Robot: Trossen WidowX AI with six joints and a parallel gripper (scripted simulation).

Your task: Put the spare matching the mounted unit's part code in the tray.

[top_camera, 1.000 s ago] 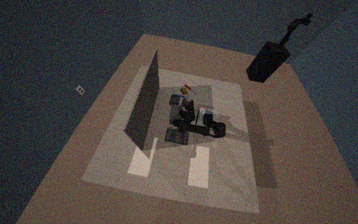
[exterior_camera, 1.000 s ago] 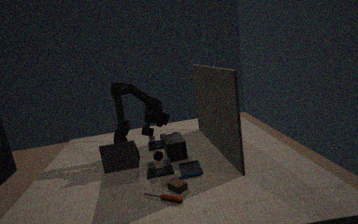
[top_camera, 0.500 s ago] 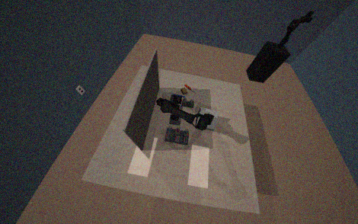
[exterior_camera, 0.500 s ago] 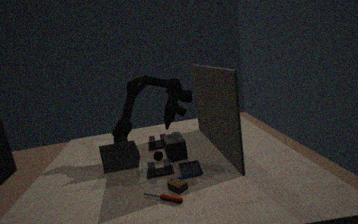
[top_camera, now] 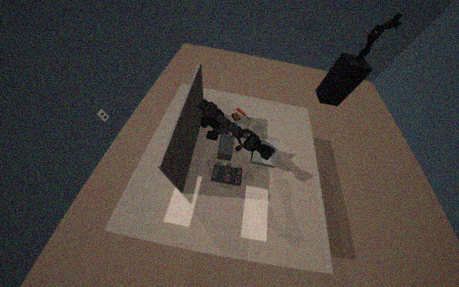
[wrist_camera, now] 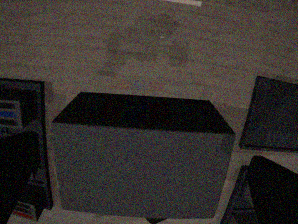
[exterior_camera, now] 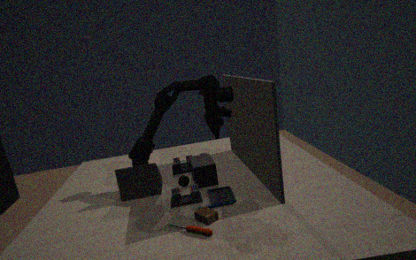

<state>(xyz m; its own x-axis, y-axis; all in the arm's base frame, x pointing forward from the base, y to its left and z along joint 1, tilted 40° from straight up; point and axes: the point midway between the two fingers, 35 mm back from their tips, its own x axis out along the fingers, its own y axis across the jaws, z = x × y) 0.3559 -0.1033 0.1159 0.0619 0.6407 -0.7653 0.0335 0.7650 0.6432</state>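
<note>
Right now the dark spare block is 220 mm to the left of my gripper tip, 160 mm below it and 120 mm behind it. Also, from my gripper tip: dark mounted unit (150 mm below, 80 mm behind, 10 mm to the left); then tray (200 mm to the right, 200 mm below, 40 mm behind); then tall grey panel (150 mm ahead, 20 mm above).
</note>
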